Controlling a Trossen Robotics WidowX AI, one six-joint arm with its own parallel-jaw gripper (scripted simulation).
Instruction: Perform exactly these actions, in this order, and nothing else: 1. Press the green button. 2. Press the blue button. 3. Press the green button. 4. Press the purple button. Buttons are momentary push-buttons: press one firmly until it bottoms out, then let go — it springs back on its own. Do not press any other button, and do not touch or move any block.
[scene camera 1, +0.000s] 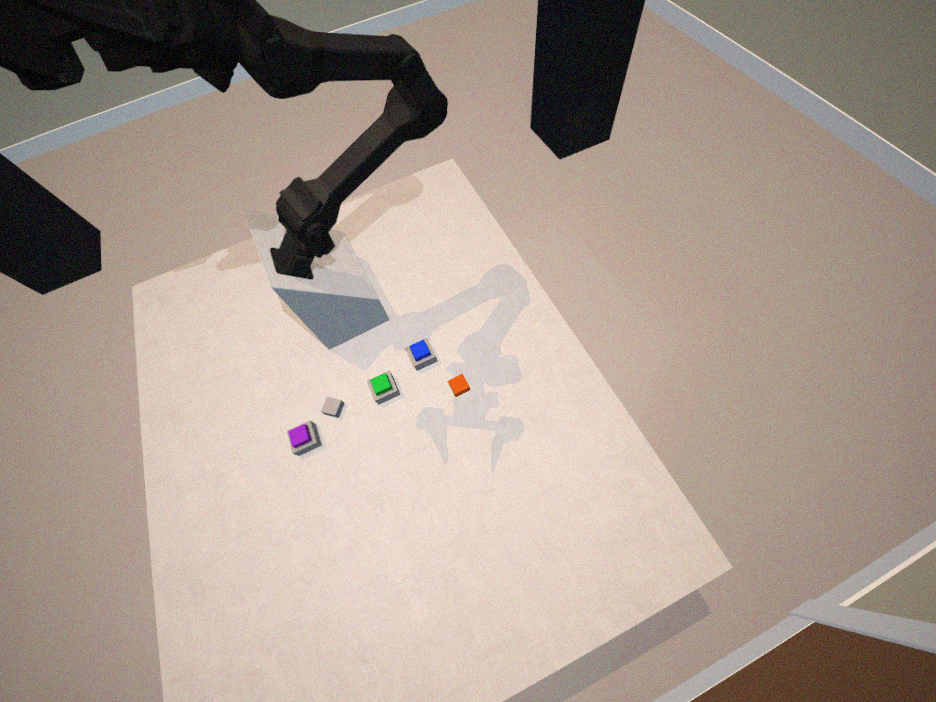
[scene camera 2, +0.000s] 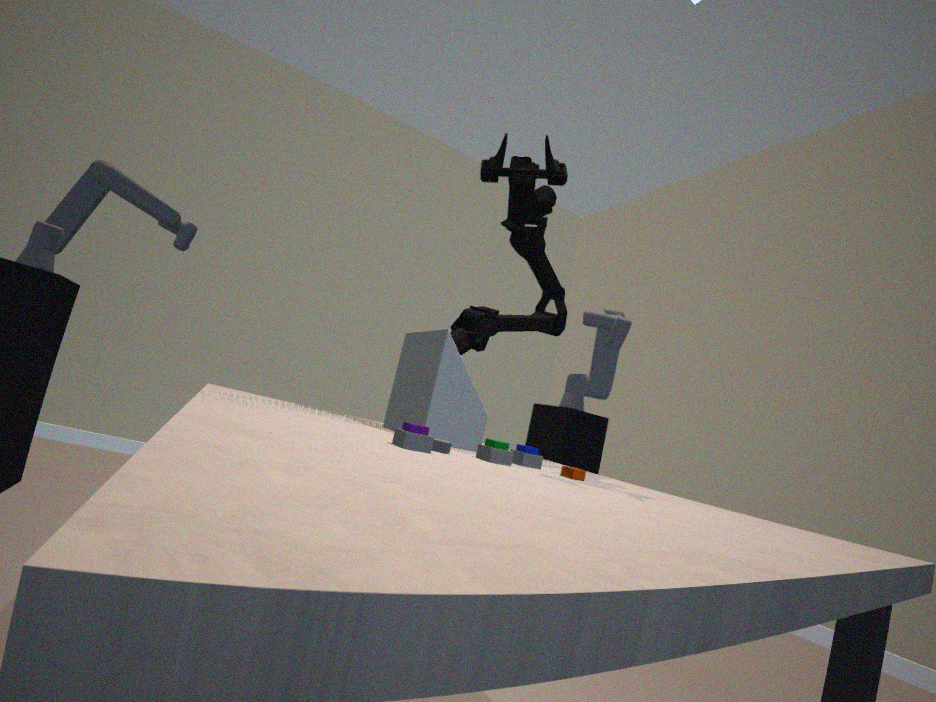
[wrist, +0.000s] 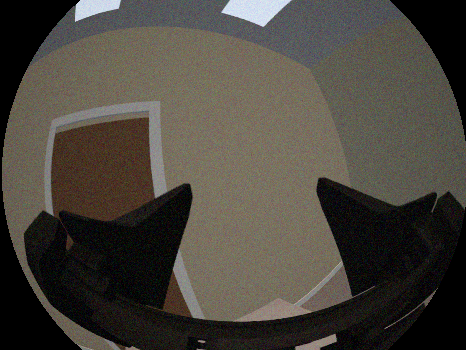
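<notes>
I see my gripper (scene camera 2: 526, 134), and the wrist view shows the gripper (wrist: 256, 187) too; it is open, and it holds nothing.
</notes>
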